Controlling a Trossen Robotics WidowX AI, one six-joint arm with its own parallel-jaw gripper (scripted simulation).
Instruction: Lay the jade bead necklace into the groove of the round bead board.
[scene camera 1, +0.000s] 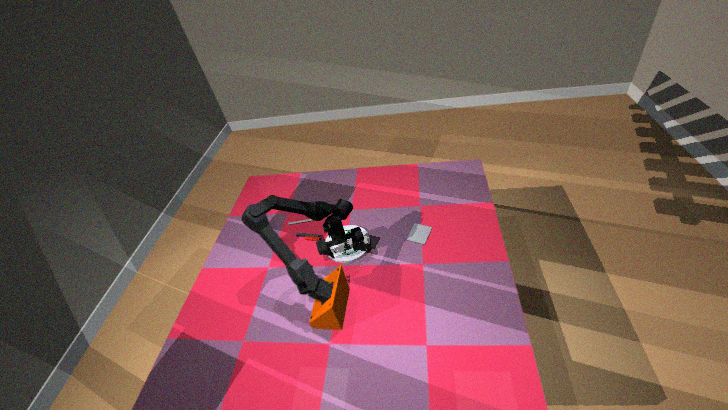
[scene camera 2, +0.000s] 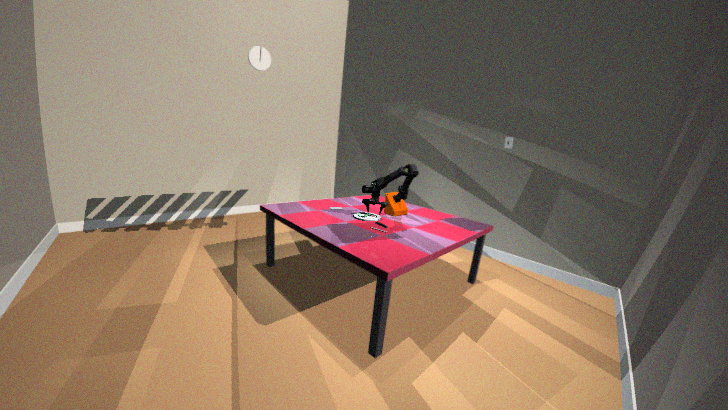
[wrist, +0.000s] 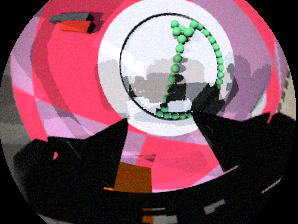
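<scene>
Red-handled tool (wrist: 73, 23). Round white bead board (wrist: 152, 56). My gripper (wrist: 161, 117): open, holding nothing.
</scene>
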